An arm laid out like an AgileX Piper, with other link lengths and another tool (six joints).
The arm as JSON. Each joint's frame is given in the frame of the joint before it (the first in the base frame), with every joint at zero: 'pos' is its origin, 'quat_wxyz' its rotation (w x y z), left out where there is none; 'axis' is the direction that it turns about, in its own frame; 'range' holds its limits. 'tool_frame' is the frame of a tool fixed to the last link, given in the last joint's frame.
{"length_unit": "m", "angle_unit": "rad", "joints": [
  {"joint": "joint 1", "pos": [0.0, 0.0, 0.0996], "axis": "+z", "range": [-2.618, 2.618]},
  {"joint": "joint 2", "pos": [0.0, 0.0, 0.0], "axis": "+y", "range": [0.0, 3.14]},
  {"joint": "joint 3", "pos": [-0.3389, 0.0, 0.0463], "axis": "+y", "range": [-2.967, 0.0]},
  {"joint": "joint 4", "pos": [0.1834, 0.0, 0.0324], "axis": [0.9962, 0.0, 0.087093], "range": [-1.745, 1.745]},
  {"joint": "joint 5", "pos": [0.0, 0.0, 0.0], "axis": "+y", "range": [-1.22, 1.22]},
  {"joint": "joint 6", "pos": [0.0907, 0.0, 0.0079], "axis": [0.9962, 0.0, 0.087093], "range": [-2.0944, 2.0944]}
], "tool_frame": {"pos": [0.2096, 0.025, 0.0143], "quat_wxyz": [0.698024, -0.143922, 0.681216, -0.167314]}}
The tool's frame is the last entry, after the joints.
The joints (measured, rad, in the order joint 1, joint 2, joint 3, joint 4, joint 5, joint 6), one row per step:
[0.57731 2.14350 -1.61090 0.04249 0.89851 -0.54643]
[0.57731 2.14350 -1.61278 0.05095 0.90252 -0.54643]
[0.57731 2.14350 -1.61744 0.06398 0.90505 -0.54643]
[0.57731 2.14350 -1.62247 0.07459 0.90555 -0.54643]
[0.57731 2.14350 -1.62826 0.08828 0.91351 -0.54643]
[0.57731 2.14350 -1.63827 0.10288 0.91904 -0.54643]
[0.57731 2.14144 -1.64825 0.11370 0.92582 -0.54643]
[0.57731 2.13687 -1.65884 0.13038 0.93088 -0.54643]
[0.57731 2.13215 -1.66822 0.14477 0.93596 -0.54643]
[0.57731 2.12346 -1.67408 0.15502 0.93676 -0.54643]
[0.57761 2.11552 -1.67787 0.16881 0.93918 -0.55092]
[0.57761 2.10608 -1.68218 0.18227 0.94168 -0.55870]
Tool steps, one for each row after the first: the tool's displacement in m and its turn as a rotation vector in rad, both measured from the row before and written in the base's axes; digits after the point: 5 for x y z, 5 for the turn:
[-0.00148 0.00155 0.00046 0.00531 0.00599 -0.00347]
[-0.00082 0.00331 0.00132 0.01109 0.00468 -0.00543]
[0.00010 0.00318 0.00147 0.01054 0.00146 -0.00445]
[-0.00195 0.00287 0.00140 0.00948 0.00873 -0.00513]
[-0.00019 0.00427 0.00259 0.01380 0.00361 -0.00551]
[0.00007 0.00338 0.00335 0.01145 0.00113 -0.00366]
[0.00015 0.00513 0.00507 0.01861 0.00003 -0.00590]
[0.00003 0.00439 0.00484 0.01635 -0.00017 -0.00474]
[0.00083 0.00358 0.00594 0.01555 -0.00629 -0.00359]
[-0.00082 0.00369 0.00521 0.01532 -0.00186 0.00013]
[-0.00055 0.00354 0.00605 0.01563 -0.00460 0.00325]

